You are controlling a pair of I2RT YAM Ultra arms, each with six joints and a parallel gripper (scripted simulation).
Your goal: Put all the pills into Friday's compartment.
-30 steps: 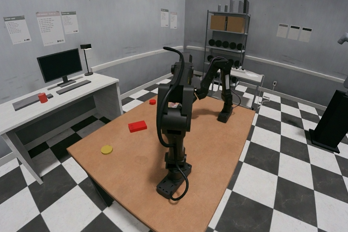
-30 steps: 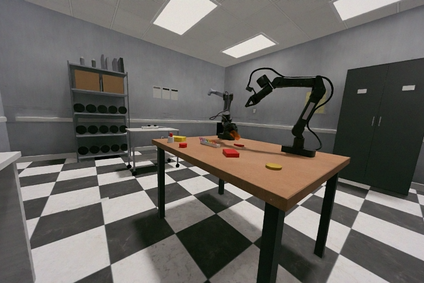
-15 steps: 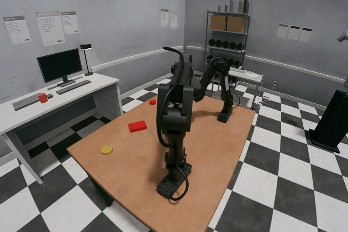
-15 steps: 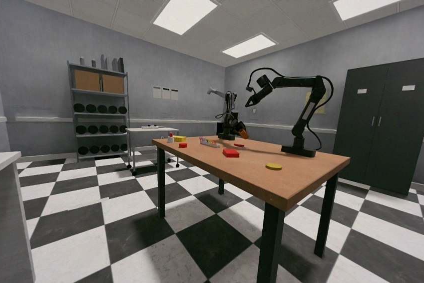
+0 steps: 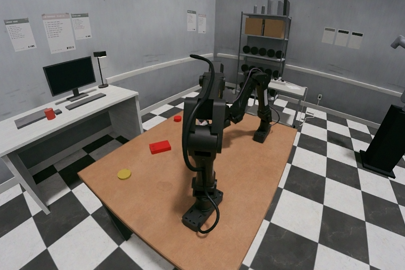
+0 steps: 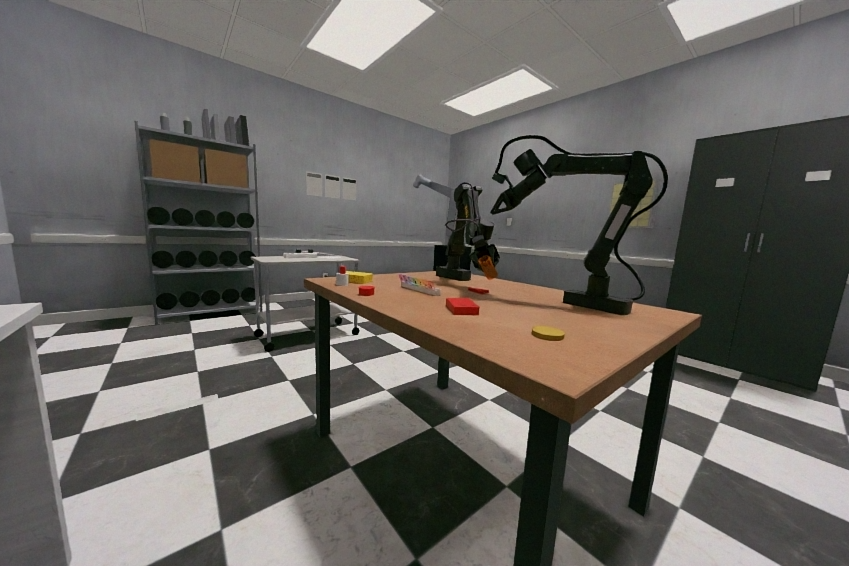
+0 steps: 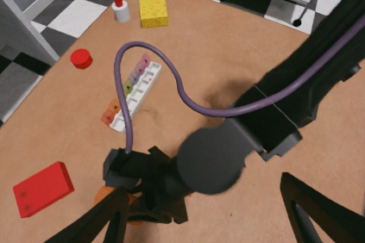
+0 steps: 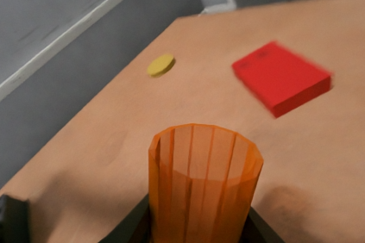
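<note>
My right gripper is now 2 cm above the orange pill bottle and 1 cm past it.
</note>
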